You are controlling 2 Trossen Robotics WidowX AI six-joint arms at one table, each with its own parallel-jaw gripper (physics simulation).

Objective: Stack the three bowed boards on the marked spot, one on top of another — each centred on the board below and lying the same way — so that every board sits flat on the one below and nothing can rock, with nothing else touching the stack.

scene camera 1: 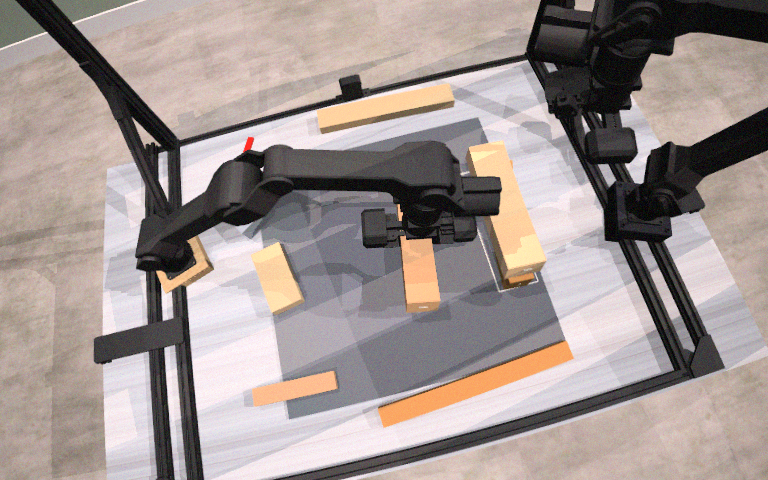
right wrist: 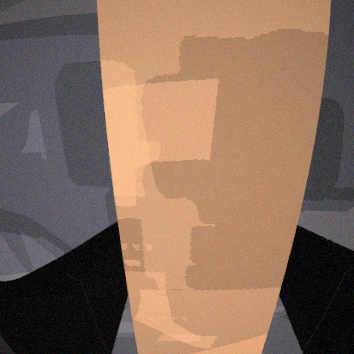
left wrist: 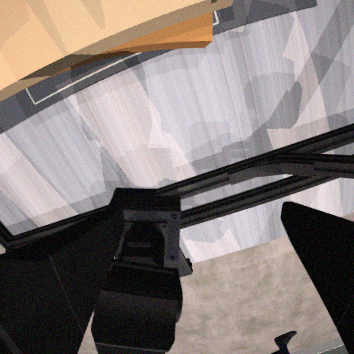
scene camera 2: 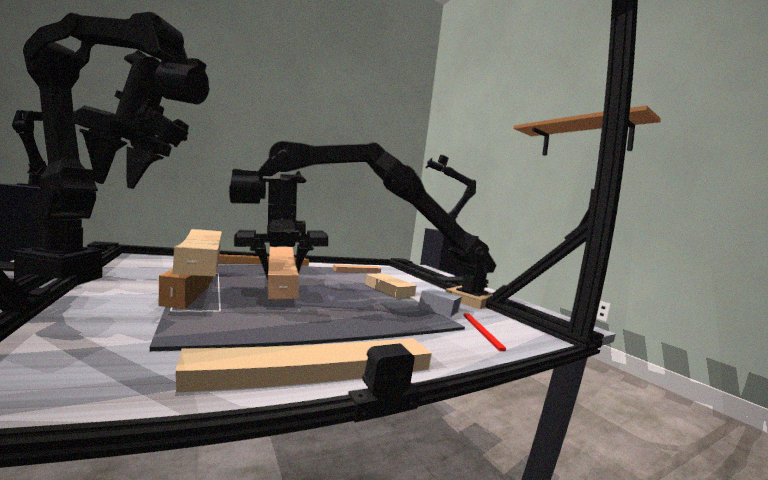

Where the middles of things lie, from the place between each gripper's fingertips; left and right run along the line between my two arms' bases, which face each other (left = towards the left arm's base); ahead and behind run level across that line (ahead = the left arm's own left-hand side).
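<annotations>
With the pale board (scene camera 1: 516, 245) as the reference, my right hand is 16 cm to the right of it, 3 cm beyond it and 5 cm below it. Going by their middles, the board is the nearest to my right hand of the things named here. The long orange plank (scene camera 1: 491, 378) is 26 cm ahead of my right hand, 8 cm to the left of it and 2 cm below it, while the grey block (scene camera 2: 433, 300) is 33 cm to the right of that same hand, 10 cm behind it and 1 cm lower than it.
My left hand is 130 mm to the left of the pale board, 70 mm short of it and 110 mm above it. Counting from my left hand, I find the long orange plank 350 mm ahead, 210 mm to the right and 170 mm below, and the grey block 620 mm to the right and 170 mm below.
</annotations>
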